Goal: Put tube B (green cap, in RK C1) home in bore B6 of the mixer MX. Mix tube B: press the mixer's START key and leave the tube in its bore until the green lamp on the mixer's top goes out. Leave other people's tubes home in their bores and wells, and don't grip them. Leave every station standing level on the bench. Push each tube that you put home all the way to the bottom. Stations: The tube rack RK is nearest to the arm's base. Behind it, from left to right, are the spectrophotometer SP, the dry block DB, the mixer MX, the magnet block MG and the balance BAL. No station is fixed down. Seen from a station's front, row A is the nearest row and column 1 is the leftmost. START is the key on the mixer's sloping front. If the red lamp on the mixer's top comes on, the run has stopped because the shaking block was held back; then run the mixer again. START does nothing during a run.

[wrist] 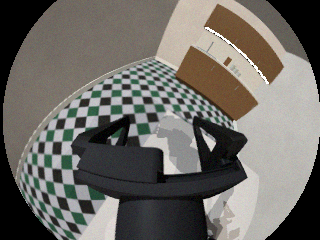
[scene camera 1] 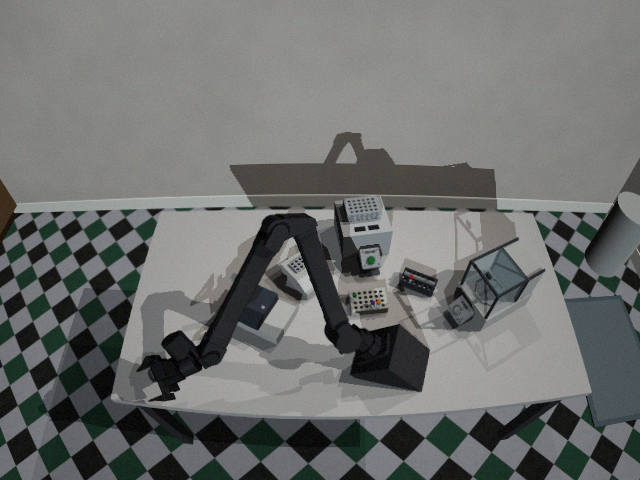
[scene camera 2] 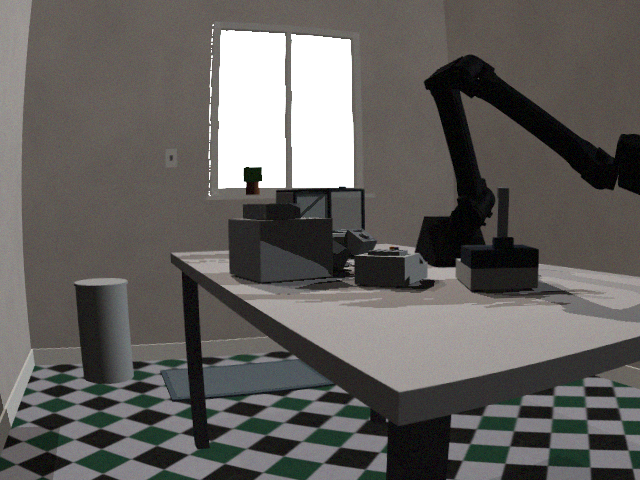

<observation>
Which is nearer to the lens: the balance BAL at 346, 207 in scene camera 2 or the mixer MX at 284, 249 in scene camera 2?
The mixer MX.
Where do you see a balance BAL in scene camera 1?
511, 265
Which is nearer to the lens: the balance BAL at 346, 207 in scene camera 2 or the dry block DB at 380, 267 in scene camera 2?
The dry block DB.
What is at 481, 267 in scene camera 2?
A spectrophotometer SP.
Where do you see a tube rack RK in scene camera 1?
363, 307
</observation>
